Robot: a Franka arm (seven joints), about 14 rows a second.
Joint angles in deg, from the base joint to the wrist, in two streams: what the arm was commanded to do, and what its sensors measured. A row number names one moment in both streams.
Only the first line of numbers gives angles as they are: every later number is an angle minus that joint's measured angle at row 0.
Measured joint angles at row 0:
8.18 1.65 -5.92 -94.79 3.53 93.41 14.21
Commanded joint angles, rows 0 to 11:
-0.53 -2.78 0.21 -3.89 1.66 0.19 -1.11
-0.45 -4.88 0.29 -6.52 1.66 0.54 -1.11
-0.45 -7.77 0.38 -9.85 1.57 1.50 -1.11
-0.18 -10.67 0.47 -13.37 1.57 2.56 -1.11
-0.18 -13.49 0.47 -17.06 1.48 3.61 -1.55
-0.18 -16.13 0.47 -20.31 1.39 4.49 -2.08
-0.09 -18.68 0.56 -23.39 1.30 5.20 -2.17
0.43 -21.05 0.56 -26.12 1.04 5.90 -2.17
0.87 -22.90 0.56 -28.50 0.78 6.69 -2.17
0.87 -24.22 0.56 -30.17 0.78 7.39 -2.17
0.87 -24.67 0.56 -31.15 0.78 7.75 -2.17
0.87 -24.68 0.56 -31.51 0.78 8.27 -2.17
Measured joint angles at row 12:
0.66 -21.05 0.63 -26.26 0.13 5.02 -1.34
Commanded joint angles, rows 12 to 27:
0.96 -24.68 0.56 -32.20 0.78 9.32 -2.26
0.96 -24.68 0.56 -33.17 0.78 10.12 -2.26
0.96 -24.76 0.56 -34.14 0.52 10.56 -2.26
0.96 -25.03 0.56 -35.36 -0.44 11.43 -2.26
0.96 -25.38 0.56 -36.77 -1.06 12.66 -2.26
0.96 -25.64 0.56 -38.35 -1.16 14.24 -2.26
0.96 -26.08 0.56 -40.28 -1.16 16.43 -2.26
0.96 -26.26 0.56 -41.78 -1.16 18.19 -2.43
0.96 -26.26 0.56 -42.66 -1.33 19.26 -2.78
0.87 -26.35 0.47 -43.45 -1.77 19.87 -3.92
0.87 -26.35 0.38 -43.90 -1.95 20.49 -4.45
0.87 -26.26 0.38 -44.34 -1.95 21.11 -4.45
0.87 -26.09 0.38 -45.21 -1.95 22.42 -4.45
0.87 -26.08 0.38 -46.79 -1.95 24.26 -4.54
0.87 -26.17 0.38 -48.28 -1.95 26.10 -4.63
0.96 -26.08 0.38 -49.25 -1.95 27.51 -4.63
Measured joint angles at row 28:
0.71 -24.30 0.65 -44.61 -1.00 22.64 -3.95
